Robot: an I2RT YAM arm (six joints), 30 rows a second.
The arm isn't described. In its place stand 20 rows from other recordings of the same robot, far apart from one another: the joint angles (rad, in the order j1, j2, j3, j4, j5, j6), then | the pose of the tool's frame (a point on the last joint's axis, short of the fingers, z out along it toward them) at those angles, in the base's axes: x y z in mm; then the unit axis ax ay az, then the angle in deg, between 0 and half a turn.
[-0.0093 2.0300 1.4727 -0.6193 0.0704 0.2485] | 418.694 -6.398 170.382 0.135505 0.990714 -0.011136 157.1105
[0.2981 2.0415 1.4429 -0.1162 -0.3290 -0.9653] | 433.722 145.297 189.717 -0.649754 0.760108 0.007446 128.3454
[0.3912 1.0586 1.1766 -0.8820 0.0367 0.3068] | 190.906 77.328 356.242 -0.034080 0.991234 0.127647 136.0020
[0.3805 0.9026 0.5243 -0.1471 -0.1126 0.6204] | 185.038 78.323 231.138 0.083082 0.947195 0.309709 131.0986
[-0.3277 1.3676 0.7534 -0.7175 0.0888 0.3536] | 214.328 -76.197 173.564 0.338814 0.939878 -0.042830 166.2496
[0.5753 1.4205 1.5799 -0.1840 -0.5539 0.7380] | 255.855 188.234 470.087 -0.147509 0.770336 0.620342 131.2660
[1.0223 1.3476 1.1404 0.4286 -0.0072 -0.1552] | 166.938 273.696 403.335 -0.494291 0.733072 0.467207 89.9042
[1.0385 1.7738 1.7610 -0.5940 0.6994 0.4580] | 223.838 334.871 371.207 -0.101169 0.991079 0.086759 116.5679
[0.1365 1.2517 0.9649 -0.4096 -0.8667 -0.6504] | 257.451 62.751 290.167 -0.542603 0.782311 0.305893 124.1487
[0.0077 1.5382 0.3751 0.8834 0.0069 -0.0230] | 268.953 1.826 145.976 -0.012751 0.999876 -0.009211 106.0317
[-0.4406 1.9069 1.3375 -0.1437 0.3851 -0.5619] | 380.231 -194.069 211.185 0.026331 0.931552 -0.362655 148.1590
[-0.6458 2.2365 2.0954 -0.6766 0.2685 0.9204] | 400.122 -313.357 267.051 0.739934 0.667988 -0.079307 135.5790
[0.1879 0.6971 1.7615 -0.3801 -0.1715 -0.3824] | -32.110 0.079 595.292 -0.444736 0.888083 -0.116268 51.8524
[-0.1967 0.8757 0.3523 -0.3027 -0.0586 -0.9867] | 164.528 -30.661 165.219 -0.388147 0.901802 -0.189985 143.0313
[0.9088 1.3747 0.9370 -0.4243 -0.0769 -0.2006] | 174.363 228.190 239.819 -0.531600 0.831321 0.162193 143.5494
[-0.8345 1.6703 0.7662 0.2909 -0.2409 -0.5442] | 230.372 -241.536 158.280 0.080105 0.969898 -0.229959 130.2337
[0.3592 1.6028 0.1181 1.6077 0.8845 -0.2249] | 201.711 46.323 150.280 0.187291 0.925220 -0.329984 92.0029
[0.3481 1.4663 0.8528 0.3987 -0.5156 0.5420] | 304.113 129.029 261.690 -0.097267 0.862586 0.496473 124.9748
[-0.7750 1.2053 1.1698 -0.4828 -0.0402 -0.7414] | 192.321 -186.360 357.048 0.004781 0.933274 -0.359134 135.7562
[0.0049 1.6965 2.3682 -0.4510 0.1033 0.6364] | 314.305 -2.131 598.802 0.350963 0.878087 0.325252 82.8076
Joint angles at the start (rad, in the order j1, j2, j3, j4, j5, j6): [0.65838 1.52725 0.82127 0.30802 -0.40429 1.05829]
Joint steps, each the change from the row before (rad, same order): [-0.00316 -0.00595 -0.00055 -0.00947 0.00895 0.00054]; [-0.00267 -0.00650 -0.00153 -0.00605 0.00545 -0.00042]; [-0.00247 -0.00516 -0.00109 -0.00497 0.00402 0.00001]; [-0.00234 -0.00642 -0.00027 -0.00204 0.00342 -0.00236]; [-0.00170 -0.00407 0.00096 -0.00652 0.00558 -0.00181]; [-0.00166 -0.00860 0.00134 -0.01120 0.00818 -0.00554]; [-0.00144 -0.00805 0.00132 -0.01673 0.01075 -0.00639]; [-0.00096 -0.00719 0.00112 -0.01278 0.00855 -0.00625]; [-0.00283 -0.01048 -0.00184 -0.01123 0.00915 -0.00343]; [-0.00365 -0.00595 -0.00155 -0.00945 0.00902 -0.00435]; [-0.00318 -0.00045 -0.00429 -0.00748 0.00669 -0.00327]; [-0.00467 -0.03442 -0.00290 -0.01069 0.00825 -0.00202]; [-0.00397 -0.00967 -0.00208 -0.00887 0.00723 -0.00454]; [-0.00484 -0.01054 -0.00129 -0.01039 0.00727 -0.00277]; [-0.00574 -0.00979 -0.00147 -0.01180 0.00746 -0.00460]
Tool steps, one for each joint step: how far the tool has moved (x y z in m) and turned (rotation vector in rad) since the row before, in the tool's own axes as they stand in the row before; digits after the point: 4 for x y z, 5 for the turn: [-0.0008 -0.0001 -0.0016 0.00866 -0.00874 0.00326]; [-0.0006 0.0001 -0.0017 0.00440 -0.00660 0.00096]; [-0.0006 0.0001 -0.0014 0.00349 -0.00526 0.00125]; [-0.0009 0.0009 -0.0016 -0.00088 -0.00690 -0.00305]; [-0.0006 0.0004 -0.0010 0.00451 -0.00566 -0.00064]; [-0.0007 0.0011 -0.0020 0.00563 -0.00796 -0.00448]; [-0.0004 0.0004 -0.0019 0.01183 -0.00710 -0.00324]; [-0.0004 0.0006 -0.0016 0.00828 -0.00607 -0.00434]; [-0.0006 0.0003 -0.0026 0.00776 -0.00904 -0.00148]; [-0.0007 -0.0007 -0.0017 0.01002 -0.00839 -0.00128]; [0.0001 -0.0025 -0.0004 0.01377 -0.00287 0.00162]; [-0.0020 0.0050 -0.0081 -0.01090 -0.02128 -0.00676]; [-0.0009 0.0000 -0.0025 0.00630 -0.00888 -0.00263]; [-0.0012 0.0001 -0.0028 0.00658 -0.00969 -0.00057]; [-0.0013 -0.0004 -0.0027 0.00897 -0.00939 -0.00136]
